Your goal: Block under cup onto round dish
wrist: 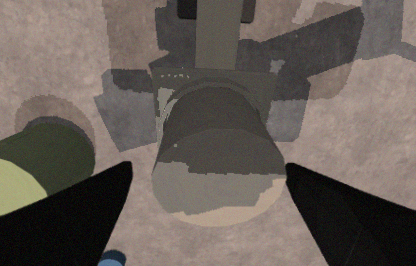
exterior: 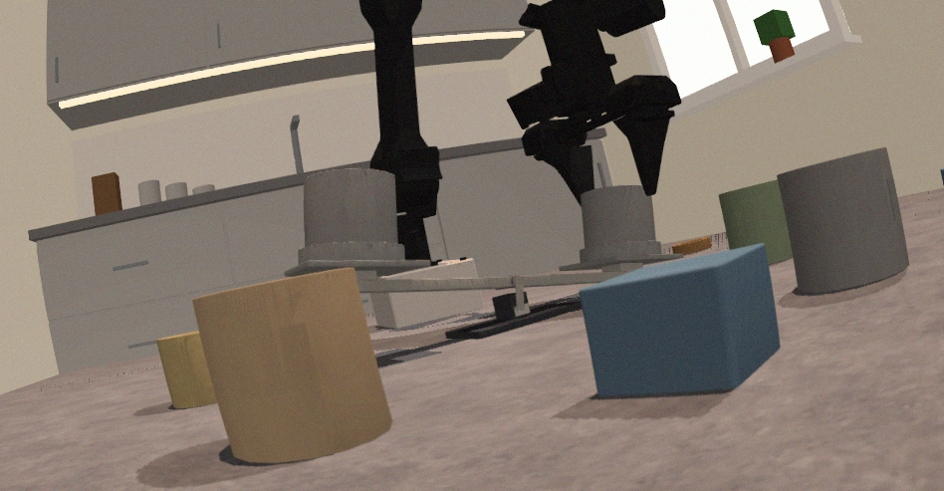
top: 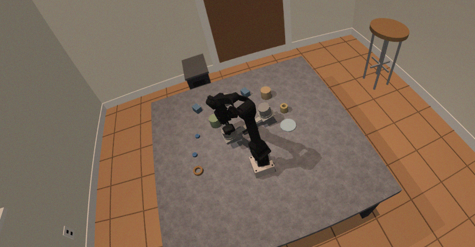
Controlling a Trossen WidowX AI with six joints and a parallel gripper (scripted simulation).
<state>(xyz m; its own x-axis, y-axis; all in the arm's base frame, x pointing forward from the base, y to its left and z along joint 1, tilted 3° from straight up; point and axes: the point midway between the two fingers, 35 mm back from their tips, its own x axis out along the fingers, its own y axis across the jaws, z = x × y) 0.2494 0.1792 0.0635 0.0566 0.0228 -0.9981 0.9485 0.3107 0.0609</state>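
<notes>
My gripper tip is now 40 mm above the teal block and 10 mm to the left of it. Round my gripper tip: pale round dish (380 mm to the right, 80 mm below, 10 mm ahead); green cylinder (130 mm ahead, 60 mm to the left, 40 mm below).
</notes>
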